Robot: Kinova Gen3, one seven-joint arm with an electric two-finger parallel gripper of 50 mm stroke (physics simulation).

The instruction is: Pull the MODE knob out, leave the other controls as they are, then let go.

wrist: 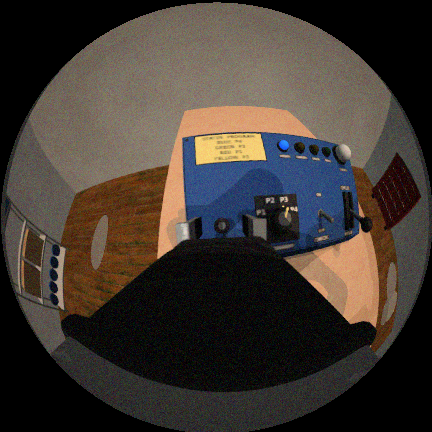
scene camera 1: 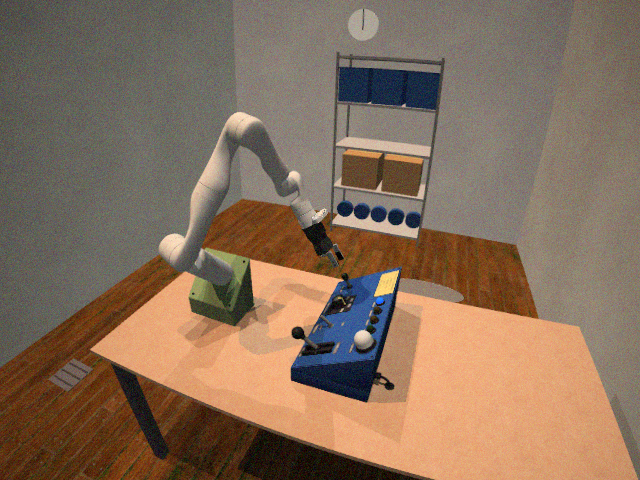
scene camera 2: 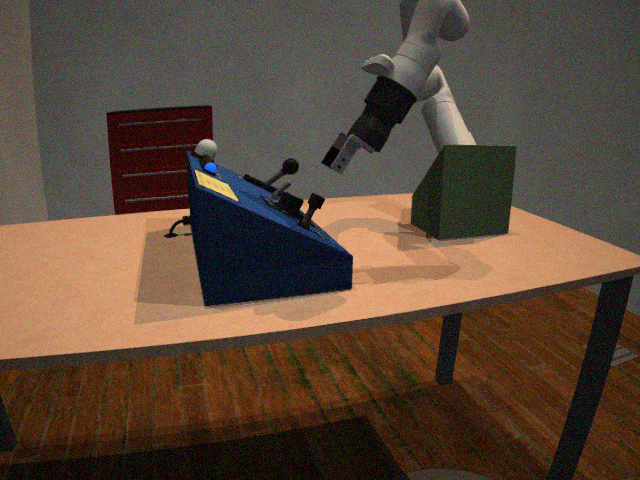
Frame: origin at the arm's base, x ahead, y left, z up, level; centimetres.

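Seen in the pictures: gripper, fingertip midpoint: (wrist: 221, 224) (scene camera 1: 339, 262) (scene camera 2: 330, 168); arm's base, link origin: (scene camera 1: 222, 273) (scene camera 2: 463, 166).
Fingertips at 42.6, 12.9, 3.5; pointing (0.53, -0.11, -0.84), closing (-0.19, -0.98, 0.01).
Offsets run from my fingertips to a thing's middle, as dx, dy, dz. "spot": to the spot under its first point.
The MODE knob {+3.4, -0.5, -7.3} (scene camera 1: 345, 277) (scene camera 2: 315, 200) (wrist: 222, 225) is a small black knob at the panel's low corner by the yellow note. It stands out from the sloped face on a grey shaft. Its label does not show. My gripper (scene camera 1: 337, 259) (scene camera 2: 333, 164) (wrist: 221, 224) is open and empty, above the knob and apart from it. In the wrist view the knob shows between the two fingers. The blue control panel (scene camera 1: 336, 374) (scene camera 2: 268, 258) (wrist: 220, 187) also carries a program dial {+2.3, -12.4, -8.4} (wrist: 284, 219), its yellow pointer between P3 and P4, and a CHECK toggle {-0.3, -24.2, -8.1} (wrist: 326, 216).
A ball-ended lever (scene camera 1: 297, 332) (scene camera 2: 290, 165) (wrist: 366, 224) sticks out at the panel's far end, near a white dome {spot: +13.0, -41.1, +1.7} (scene camera 1: 363, 339) (scene camera 2: 206, 148) (wrist: 343, 152). A blue lamp {spot: +16.7, -19.2, -0.6} (scene camera 1: 380, 300) (scene camera 2: 210, 167) (wrist: 283, 145) is lit. The green arm base (scene camera 1: 242, 289) (scene camera 2: 475, 191) stands on the table.
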